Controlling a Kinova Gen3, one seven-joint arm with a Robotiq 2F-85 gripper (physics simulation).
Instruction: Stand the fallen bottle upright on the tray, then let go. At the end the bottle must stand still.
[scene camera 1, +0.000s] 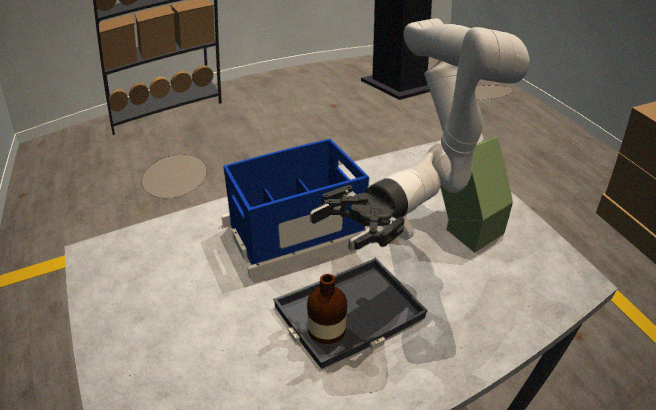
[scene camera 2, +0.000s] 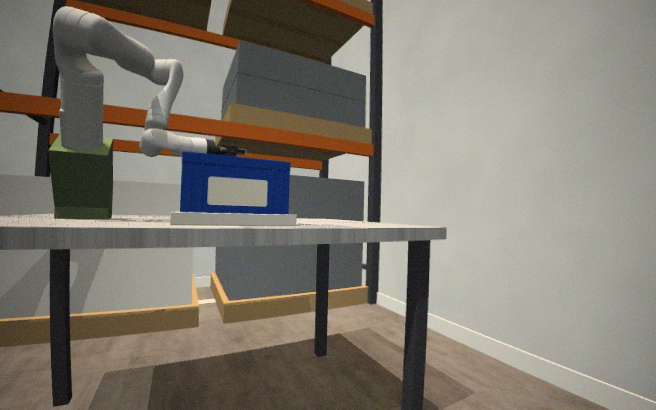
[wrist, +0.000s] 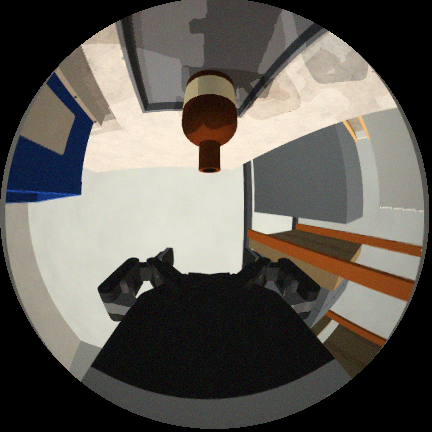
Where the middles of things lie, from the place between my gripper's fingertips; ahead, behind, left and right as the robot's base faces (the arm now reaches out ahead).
Now: the brown bottle (scene camera 1: 327, 305) 1 cm ahead of my hand and 18 cm below it. Also, from my hand: blue crate (scene camera 1: 270, 197) (12 cm behind, 29 cm to the right, 17 cm below); dark grey tray (scene camera 1: 378, 305) (6 cm behind, 1 cm to the right, 25 cm below).
